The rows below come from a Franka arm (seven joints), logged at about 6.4 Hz.
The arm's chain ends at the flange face. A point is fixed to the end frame.
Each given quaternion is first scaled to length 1.
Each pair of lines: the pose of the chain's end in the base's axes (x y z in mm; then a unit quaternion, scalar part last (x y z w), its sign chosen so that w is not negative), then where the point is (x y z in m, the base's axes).
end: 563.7 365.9 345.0 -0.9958 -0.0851 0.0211 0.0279
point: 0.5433 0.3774 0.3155
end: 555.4 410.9 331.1 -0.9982 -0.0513 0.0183 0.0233
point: 0.5360 0.4234 0.3014
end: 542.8 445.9 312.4 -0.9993 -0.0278 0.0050 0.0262
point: 0.5248 0.4595 0.2823
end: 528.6 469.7 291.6 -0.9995 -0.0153 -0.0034 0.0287
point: 0.5114 0.4839 0.2613
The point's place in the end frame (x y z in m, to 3 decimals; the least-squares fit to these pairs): -0.017 -0.013 0.031
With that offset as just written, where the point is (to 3 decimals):
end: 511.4 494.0 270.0 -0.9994 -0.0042 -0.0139 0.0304
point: 0.495 0.509 0.239
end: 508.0 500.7 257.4 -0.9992 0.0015 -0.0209 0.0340
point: 0.492 0.516 0.227
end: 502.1 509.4 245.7 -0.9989 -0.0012 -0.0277 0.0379
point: 0.487 0.525 0.215
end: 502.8 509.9 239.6 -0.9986 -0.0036 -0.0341 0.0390
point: 0.488 0.525 0.209
